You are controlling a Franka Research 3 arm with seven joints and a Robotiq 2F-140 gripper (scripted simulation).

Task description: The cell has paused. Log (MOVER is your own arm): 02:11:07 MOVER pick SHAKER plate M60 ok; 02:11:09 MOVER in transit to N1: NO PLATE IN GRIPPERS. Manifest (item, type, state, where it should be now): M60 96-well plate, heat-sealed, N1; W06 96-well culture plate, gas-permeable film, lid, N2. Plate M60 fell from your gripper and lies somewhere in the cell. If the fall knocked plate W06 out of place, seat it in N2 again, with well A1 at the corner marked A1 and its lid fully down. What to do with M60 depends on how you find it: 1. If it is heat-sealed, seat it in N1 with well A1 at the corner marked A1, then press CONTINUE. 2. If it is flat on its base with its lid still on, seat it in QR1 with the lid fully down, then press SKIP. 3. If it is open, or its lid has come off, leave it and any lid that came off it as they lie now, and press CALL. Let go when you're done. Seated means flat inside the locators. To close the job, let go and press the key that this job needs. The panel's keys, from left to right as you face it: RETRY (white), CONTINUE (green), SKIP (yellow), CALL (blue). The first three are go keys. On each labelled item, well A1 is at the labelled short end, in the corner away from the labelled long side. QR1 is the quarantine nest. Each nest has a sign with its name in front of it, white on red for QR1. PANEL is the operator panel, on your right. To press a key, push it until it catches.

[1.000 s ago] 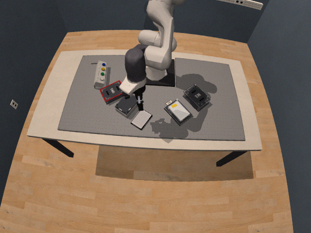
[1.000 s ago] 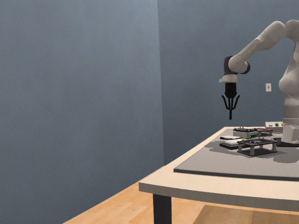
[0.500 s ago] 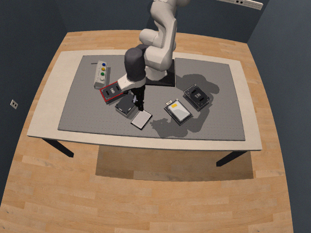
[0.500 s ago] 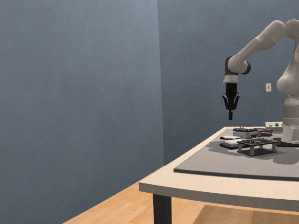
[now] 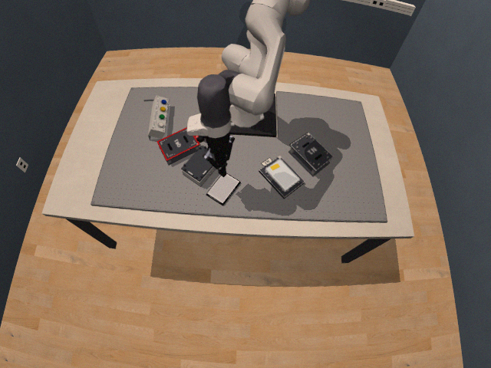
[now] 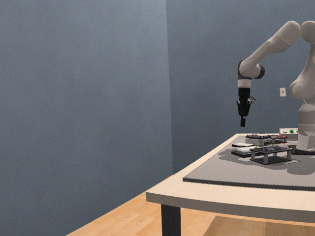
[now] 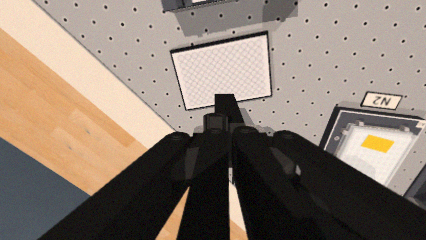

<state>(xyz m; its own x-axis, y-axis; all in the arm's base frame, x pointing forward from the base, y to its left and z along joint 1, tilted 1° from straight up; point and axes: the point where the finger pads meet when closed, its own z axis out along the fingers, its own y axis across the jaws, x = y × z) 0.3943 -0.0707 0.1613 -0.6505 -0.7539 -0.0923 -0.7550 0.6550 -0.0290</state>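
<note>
Right now my hand is 150 mm above the plate M60. Round my hand: plate W06: 240 mm to the left, 130 mm below, 70 mm behind; shaker block: 110 mm to the right, 100 mm below, 60 mm behind; A1 mark: 370 mm to the left, 280 mm behind, 110 mm below.
</note>
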